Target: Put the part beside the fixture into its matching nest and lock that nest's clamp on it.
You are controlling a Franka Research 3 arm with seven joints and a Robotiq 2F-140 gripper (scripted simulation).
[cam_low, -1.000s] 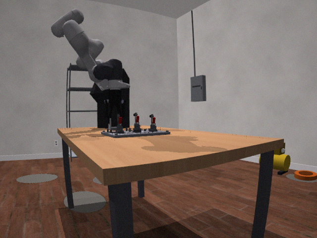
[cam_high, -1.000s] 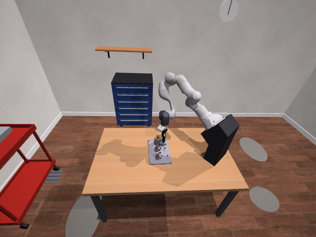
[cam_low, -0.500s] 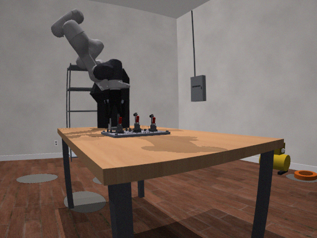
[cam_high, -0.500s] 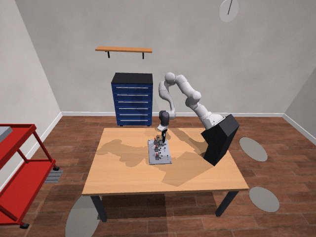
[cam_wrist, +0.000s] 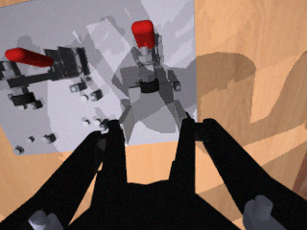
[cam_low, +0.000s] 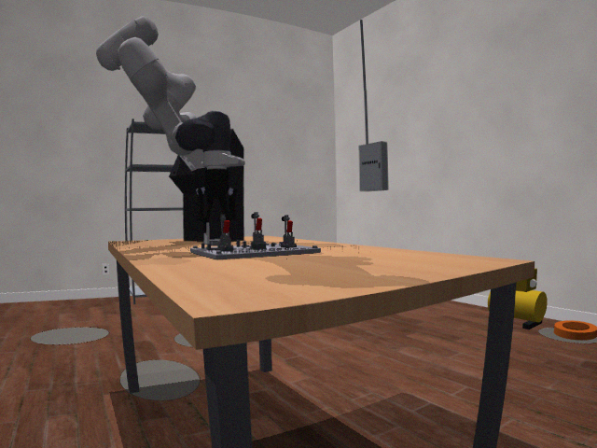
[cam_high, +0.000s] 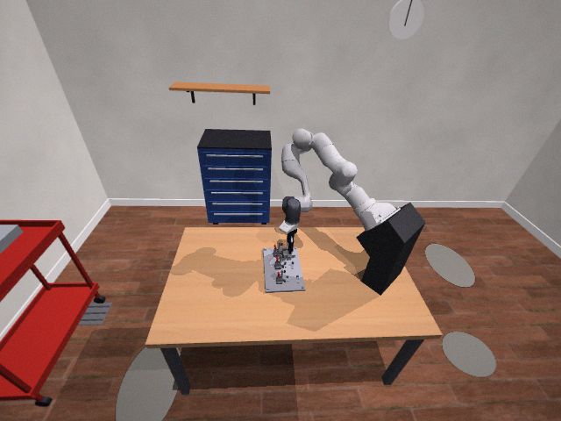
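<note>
My gripper is now 8 cm to the right of the grey fixture plate, 8 cm short of it and 5 cm above it. Round my hand: grey block part 3 cm below.
</note>
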